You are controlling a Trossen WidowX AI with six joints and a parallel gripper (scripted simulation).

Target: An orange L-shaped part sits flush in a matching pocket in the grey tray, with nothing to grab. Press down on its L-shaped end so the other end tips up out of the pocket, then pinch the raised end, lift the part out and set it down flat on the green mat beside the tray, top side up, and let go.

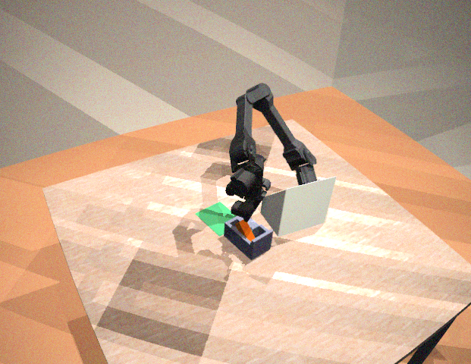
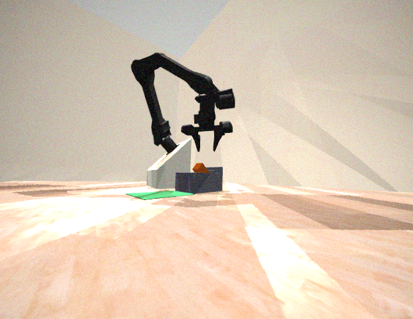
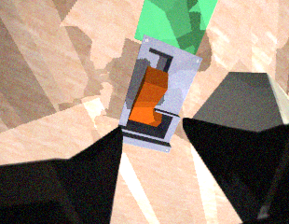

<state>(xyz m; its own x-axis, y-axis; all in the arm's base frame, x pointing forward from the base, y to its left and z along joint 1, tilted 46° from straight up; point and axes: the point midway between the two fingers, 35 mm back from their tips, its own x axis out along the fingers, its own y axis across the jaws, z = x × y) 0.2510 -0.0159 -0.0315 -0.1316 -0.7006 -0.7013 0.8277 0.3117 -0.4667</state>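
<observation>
The orange L-shaped part lies 2 cm behind my gripper tip, 1 cm to the left of it and 10 cm below it. Also, from my gripper tip: green mat: 1 cm ahead, 17 cm to the right, 16 cm below.
</observation>
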